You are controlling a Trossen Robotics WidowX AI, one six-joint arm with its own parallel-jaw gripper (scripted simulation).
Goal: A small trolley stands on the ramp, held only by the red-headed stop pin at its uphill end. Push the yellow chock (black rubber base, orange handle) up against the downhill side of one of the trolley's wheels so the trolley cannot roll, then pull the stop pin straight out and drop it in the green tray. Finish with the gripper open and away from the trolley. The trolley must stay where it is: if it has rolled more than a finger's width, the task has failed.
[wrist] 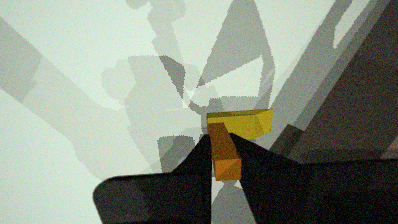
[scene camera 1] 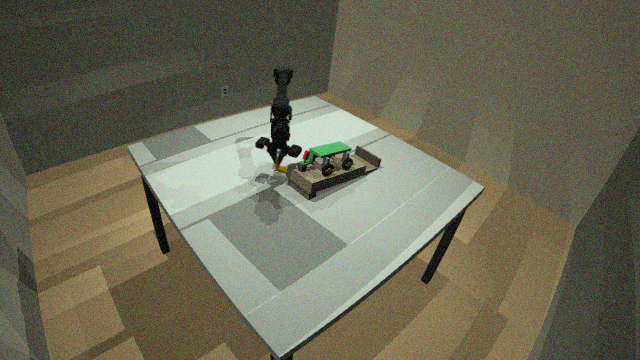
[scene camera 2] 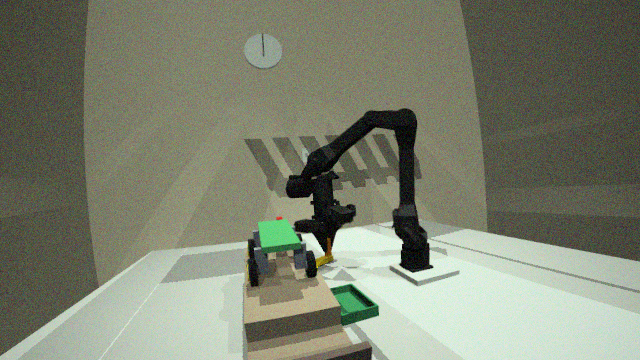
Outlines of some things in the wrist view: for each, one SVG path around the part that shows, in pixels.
My gripper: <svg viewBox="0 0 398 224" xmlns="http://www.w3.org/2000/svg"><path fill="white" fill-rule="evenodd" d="M210 135L204 134L189 155L172 172L114 176L96 185L93 189L92 200L101 223L211 224L212 152ZM229 133L241 157L241 179L239 181L256 224L398 224L398 159L349 160L301 164L271 152L234 133Z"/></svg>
A yellow chock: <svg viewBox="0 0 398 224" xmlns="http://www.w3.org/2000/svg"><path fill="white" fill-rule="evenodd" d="M273 109L206 113L207 134L211 138L212 162L216 181L241 179L241 157L229 133L234 133L246 140L250 140L270 132Z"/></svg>
